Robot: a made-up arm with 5 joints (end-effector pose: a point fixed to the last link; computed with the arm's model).
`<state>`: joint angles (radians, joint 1 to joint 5).
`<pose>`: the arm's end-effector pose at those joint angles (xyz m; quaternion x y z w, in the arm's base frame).
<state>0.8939 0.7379 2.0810 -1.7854 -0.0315</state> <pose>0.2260 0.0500 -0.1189 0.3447 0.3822 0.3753 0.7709</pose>
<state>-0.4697 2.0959 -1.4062 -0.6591 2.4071</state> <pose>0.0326 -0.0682 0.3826 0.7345 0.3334 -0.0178 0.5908</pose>
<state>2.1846 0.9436 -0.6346 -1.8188 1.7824</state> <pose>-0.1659 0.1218 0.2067 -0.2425 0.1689 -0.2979 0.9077</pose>
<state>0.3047 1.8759 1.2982 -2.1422 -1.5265</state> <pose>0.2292 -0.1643 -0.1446 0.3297 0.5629 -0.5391 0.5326</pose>
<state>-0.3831 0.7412 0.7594 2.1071 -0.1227</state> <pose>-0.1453 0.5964 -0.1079 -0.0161 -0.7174 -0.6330 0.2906</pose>
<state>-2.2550 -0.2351 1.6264 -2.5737 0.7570</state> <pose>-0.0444 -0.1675 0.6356 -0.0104 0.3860 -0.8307 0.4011</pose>
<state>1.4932 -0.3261 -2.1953 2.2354 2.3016</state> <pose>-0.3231 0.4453 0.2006 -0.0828 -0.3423 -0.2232 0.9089</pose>
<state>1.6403 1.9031 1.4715 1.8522 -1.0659</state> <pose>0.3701 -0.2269 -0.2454 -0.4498 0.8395 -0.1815 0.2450</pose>
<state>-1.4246 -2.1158 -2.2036 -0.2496 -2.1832</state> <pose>-0.2639 -0.1243 0.0288 0.6212 -0.5017 -0.5998 0.0508</pose>
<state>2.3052 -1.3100 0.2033 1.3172 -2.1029</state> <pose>-0.0421 0.0956 0.4265 -0.4007 -0.2642 -0.2946 0.8263</pose>
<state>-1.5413 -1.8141 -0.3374 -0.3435 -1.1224</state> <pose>0.0029 -0.1088 0.1461 0.5109 -0.3163 0.1142 0.7911</pose>
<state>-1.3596 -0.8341 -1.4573 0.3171 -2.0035</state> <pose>-0.2941 -0.1859 0.1726 0.4358 -0.3188 -0.6678 0.5123</pose>
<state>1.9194 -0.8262 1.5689 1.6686 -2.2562</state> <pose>-0.5195 -0.2251 0.2073 0.2958 -0.3157 -0.7813 0.4499</pose>
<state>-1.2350 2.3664 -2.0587 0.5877 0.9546</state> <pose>0.3257 -0.0930 0.4052 0.2493 0.7529 0.3738 0.4809</pose>
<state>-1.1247 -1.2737 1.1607 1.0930 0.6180</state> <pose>-0.3237 0.1253 -0.2666 0.8397 -0.4405 0.2102 0.2381</pose>
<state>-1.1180 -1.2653 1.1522 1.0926 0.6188</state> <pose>-0.3246 0.1241 -0.2663 0.8364 -0.4439 0.2095 0.2439</pose>
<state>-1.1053 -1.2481 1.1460 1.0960 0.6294</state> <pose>-0.3303 0.1228 -0.2649 0.8307 -0.4512 0.2056 0.2533</pose>
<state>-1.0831 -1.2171 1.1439 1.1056 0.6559</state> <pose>-0.3432 0.1218 -0.2613 0.8207 -0.4645 0.1967 0.2684</pose>
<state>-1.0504 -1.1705 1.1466 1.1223 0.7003</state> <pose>-0.3638 0.1219 -0.2547 0.8046 -0.4848 0.1827 0.2901</pose>
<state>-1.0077 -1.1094 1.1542 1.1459 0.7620</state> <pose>-0.3908 0.1243 -0.2446 0.7809 -0.5115 0.1650 0.3185</pose>
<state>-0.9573 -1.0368 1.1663 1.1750 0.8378</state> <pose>-0.4213 0.1305 -0.2307 0.7483 -0.5429 0.1456 0.3522</pose>
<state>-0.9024 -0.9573 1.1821 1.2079 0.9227</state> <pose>-0.4520 0.1415 -0.2140 0.7072 -0.5764 0.1266 0.3892</pose>
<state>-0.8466 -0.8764 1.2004 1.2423 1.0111</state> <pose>-0.4797 0.1571 -0.1959 0.6594 -0.6091 0.1101 0.4267</pose>
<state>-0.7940 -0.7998 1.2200 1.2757 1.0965</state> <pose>-0.5022 0.1760 -0.1785 0.6089 -0.6378 0.0969 0.4616</pose>
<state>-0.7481 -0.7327 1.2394 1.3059 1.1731</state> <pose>-0.5187 0.1958 -0.1634 0.5605 -0.6609 0.0872 0.4914</pose>
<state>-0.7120 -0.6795 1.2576 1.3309 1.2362</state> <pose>-0.5298 0.2139 -0.1514 0.5195 -0.6777 0.0803 0.5142</pose>
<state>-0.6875 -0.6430 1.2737 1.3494 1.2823</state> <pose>-0.5367 0.2280 -0.1426 0.4901 -0.6884 0.0754 0.5294</pose>
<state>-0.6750 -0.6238 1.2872 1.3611 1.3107</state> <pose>-0.5408 0.2367 -0.1367 0.4742 -0.6939 0.0719 0.5370</pose>
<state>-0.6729 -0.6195 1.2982 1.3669 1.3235</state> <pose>-0.5433 0.2405 -0.1330 0.4707 -0.6956 0.0690 0.5384</pose>
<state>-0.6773 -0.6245 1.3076 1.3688 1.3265</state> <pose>-0.5448 0.2410 -0.1308 0.4750 -0.6948 0.0666 0.5359</pose>
